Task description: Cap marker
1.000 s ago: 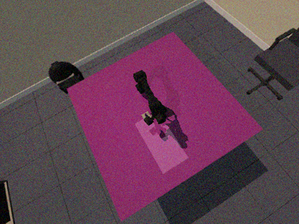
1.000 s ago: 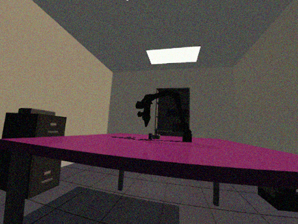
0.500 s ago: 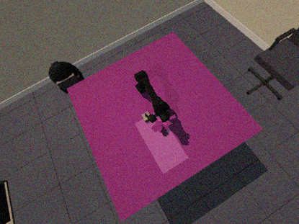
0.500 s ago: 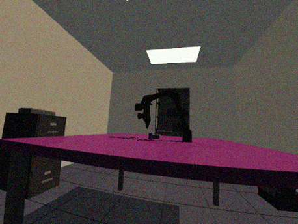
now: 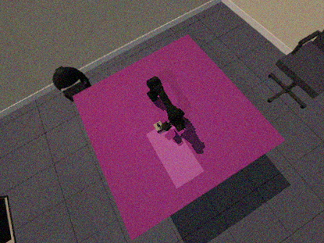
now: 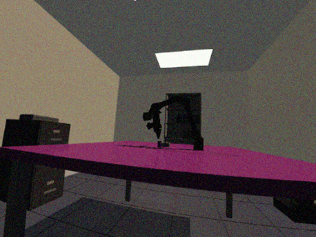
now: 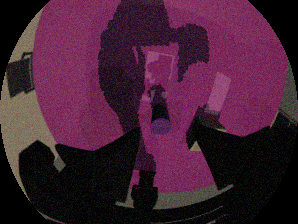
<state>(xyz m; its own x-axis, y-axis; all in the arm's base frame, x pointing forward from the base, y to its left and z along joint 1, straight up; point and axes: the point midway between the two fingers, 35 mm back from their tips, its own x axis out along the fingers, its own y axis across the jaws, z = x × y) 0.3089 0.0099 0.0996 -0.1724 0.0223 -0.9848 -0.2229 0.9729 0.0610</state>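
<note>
Right now my gripper tip is 4 cm past the holder block, 11 cm to the left of it and 5 cm above it.
</note>
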